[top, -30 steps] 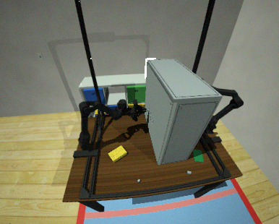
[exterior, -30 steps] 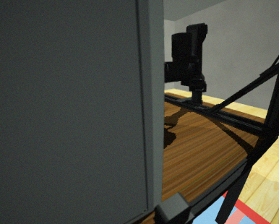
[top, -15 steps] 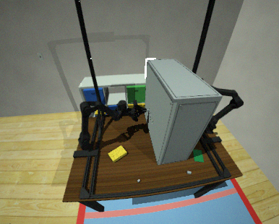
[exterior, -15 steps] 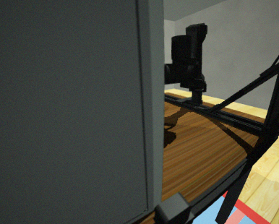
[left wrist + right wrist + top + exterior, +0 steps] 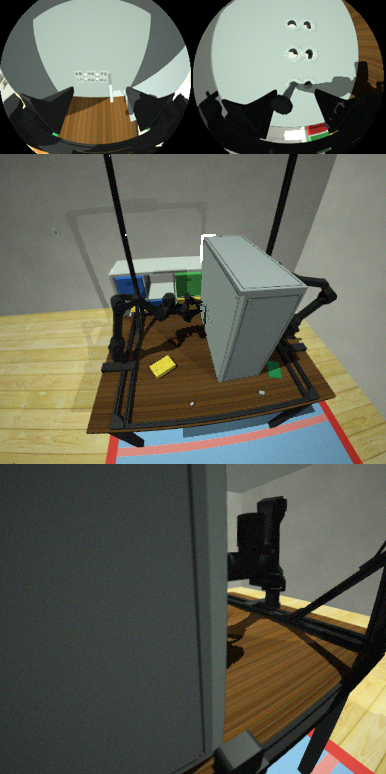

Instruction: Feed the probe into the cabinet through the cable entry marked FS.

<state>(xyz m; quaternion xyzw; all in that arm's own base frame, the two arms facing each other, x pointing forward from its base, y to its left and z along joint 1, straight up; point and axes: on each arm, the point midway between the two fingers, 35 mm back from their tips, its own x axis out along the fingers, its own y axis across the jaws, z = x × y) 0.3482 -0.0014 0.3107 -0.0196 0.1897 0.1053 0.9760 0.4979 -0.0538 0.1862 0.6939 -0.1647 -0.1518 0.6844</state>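
Now: the probe 10 mm ahead of my right hand, 100 mm to the left of it and 10 mm below it.
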